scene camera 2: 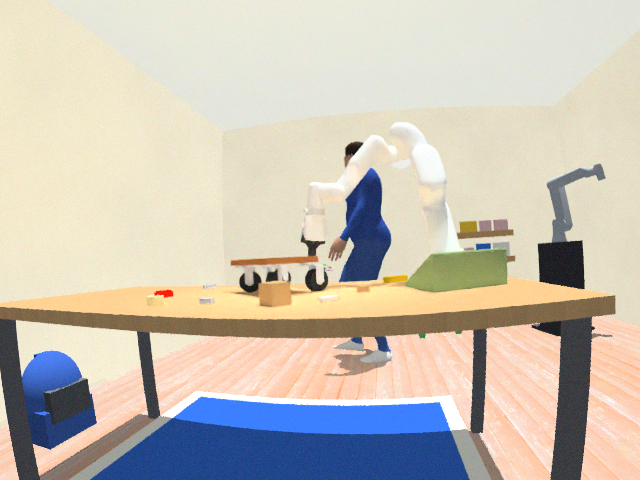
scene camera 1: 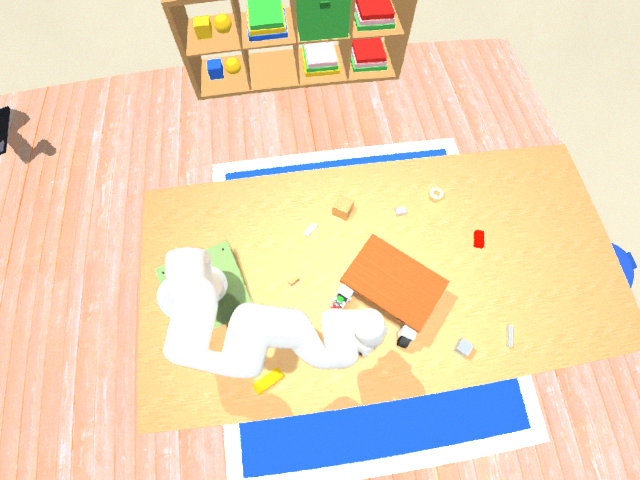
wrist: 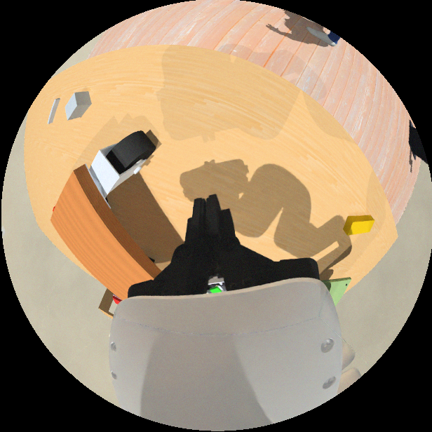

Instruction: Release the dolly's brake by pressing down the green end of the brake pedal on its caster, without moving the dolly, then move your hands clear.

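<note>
The dolly has an orange-brown deck (scene camera 1: 395,281) (scene camera 2: 273,261) (wrist: 95,235) on casters with black wheels. One caster carries the brake pedal, with a green end (scene camera 1: 340,298) (scene camera 2: 325,265) (wrist: 215,289) and a red end (scene camera 1: 335,305) (scene camera 2: 329,268). In the wrist view the green end shows through a gap at the gripper's base. My gripper (wrist: 210,210) (scene camera 2: 312,251) is shut and empty, pointing down beside the dolly, between the pedal caster and another caster (scene camera 1: 406,336) (wrist: 127,154). Its tips are hidden behind the deck in scene camera 2 and under the arm in scene camera 1.
A yellow block (scene camera 1: 268,380) (scene camera 2: 395,279) (wrist: 359,225) lies near the arm's green base (scene camera 2: 465,268). A grey cube (scene camera 1: 464,347) (wrist: 78,105) and a thin grey bar (scene camera 1: 510,335) (wrist: 54,111) lie past the dolly. A wooden cube (scene camera 1: 343,208) (scene camera 2: 275,293) stands on its other side. A person (scene camera 2: 367,222) stands behind the table.
</note>
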